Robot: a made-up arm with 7 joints.
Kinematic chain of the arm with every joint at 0, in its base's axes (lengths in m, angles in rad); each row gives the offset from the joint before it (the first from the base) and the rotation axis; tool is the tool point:
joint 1: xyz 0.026 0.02 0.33 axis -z
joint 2: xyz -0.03 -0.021 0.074 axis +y
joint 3: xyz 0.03 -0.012 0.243 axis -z
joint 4: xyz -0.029 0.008 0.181 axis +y
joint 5: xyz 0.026 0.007 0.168 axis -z
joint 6: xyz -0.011 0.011 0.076 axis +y
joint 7: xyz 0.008 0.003 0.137 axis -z
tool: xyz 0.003 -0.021 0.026
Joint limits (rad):
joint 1: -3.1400..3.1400
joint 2: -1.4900..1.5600
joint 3: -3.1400..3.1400
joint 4: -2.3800..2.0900
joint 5: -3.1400..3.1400
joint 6: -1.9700..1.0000
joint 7: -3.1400..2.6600
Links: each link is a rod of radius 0.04 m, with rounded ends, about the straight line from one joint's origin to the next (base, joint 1, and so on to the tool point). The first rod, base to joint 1, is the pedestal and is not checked.
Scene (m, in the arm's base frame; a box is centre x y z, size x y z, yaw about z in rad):
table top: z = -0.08
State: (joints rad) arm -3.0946 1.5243 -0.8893 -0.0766 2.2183 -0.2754 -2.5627
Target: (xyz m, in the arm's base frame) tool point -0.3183 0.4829 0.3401
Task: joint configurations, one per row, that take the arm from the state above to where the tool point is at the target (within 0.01 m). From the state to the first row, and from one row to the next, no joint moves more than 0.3 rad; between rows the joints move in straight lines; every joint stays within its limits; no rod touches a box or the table.
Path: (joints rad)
1: -3.0881 1.5314 -1.0094 -0.3661 2.2707 -0.0980 -2.5402
2: -3.0815 1.5386 -1.1295 -0.6556 2.3230 0.0793 -2.5177
3: -3.0750 1.5457 -1.2496 -0.9451 2.3754 0.2567 -2.4953
4: -3.0684 1.5529 -1.3697 -1.2346 2.4277 0.4341 -2.4728
5: -3.0619 1.5600 -1.4898 -1.5242 2.4801 0.6115 -2.4503

